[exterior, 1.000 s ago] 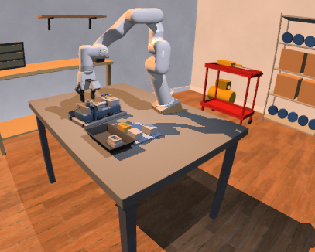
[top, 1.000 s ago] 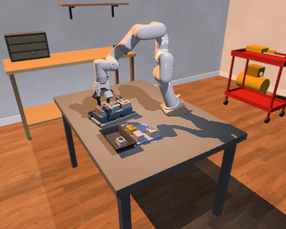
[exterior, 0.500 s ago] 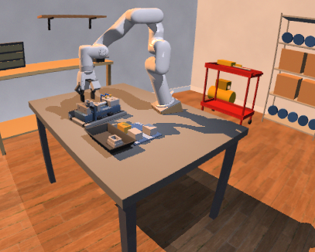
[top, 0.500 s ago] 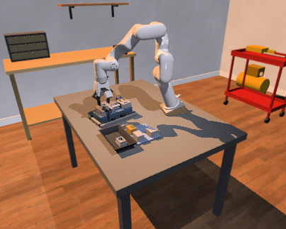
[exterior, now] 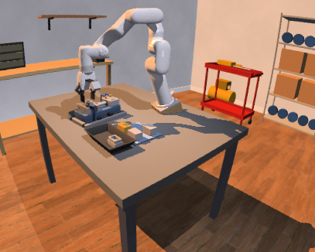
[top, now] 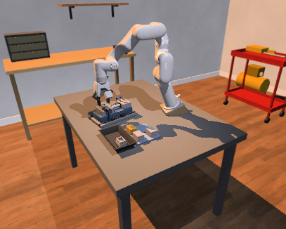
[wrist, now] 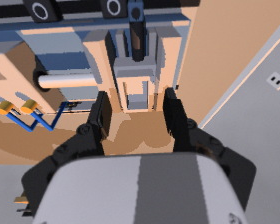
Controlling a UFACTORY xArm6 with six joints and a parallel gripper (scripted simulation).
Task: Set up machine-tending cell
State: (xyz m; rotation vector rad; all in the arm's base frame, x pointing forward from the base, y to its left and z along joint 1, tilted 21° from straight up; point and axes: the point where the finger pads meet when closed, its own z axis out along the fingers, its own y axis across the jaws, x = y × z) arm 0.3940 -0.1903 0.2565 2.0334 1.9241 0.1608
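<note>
My hand is 10 mm short of the work stop rod, 50 mm to the right of it and 40 mm above it. Round my hand: brass blank: 10 mm behind, 260 mm to the left, 110 mm below; then vise: 70 mm behind, 10 mm to the left, 90 mm below; then white cylinder rod: 90 mm behind, 10 mm to the left, 60 mm below.
</note>
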